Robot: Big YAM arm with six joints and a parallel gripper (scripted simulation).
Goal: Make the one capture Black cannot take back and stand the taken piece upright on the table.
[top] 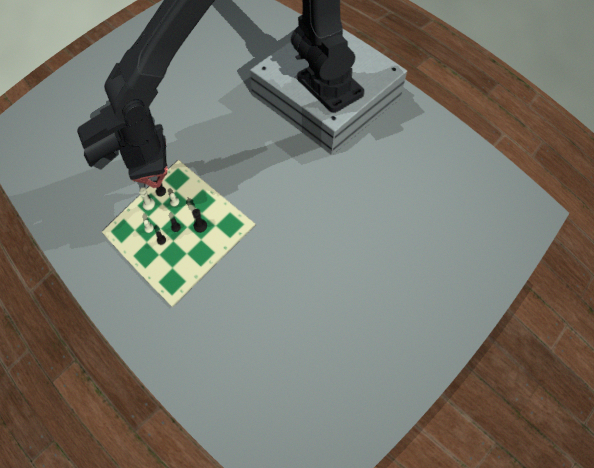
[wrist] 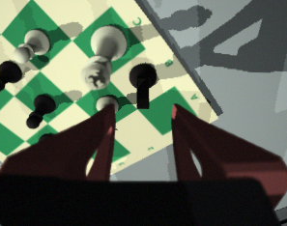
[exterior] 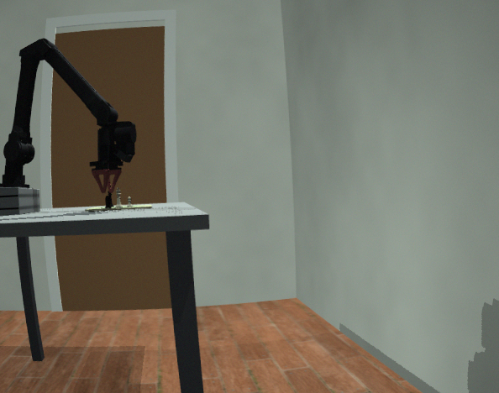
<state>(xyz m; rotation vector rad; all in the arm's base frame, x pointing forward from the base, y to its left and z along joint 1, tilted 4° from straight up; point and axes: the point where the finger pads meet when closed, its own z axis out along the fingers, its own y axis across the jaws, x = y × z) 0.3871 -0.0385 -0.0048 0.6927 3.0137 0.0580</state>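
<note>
Right now my hand is 4 cm above the black piece. Also, from my hand: tall white piece (3 cm ahead, 1 cm to the left, 3 cm below); green-and-cream chessboard (2 cm ahead, 9 cm to the left, 6 cm below).
</note>
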